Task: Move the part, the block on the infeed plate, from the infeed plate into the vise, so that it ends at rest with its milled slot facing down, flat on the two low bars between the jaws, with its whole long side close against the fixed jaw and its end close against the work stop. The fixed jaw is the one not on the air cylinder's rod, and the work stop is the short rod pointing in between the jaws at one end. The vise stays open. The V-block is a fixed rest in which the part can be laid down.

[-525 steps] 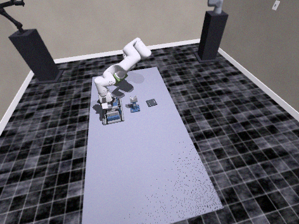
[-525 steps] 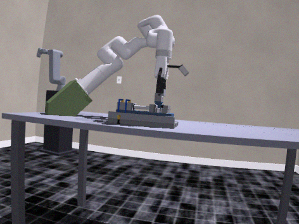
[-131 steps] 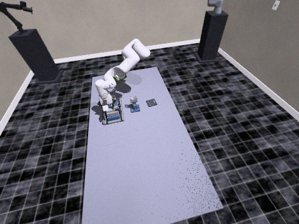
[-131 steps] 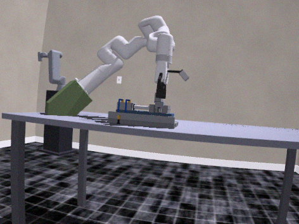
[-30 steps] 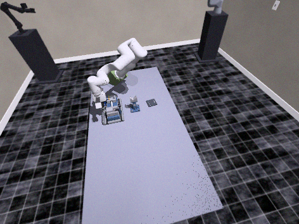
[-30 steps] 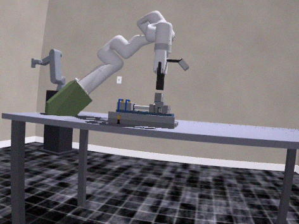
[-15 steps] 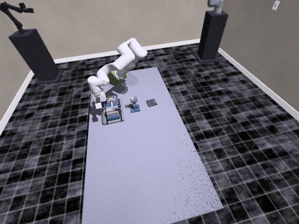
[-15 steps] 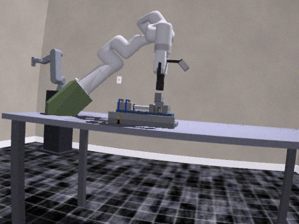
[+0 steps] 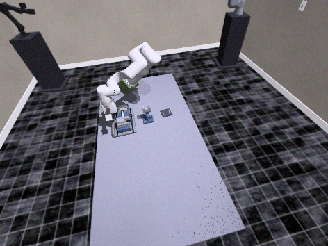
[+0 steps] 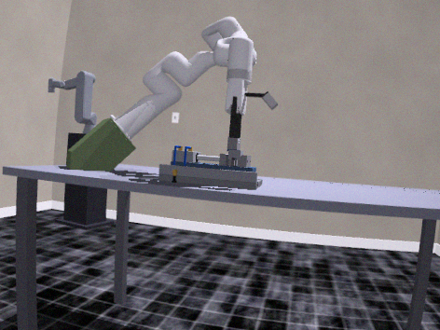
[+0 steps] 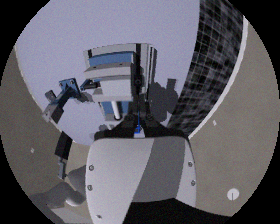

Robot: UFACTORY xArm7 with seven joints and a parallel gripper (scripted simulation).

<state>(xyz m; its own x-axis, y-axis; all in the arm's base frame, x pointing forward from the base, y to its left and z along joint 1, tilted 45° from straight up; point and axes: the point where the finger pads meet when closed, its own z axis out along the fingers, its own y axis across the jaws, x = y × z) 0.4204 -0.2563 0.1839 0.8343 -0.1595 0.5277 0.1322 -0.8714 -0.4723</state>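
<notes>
Now: hand 10 mm past the part, 40 mm to the right of it and 80 mm above it. Also, from my hand: air cylinder: 170 mm behind, 40 mm to the left, 90 mm below; then blue vise bed: 80 mm behind, 50 mm to the left, 130 mm below.
</notes>
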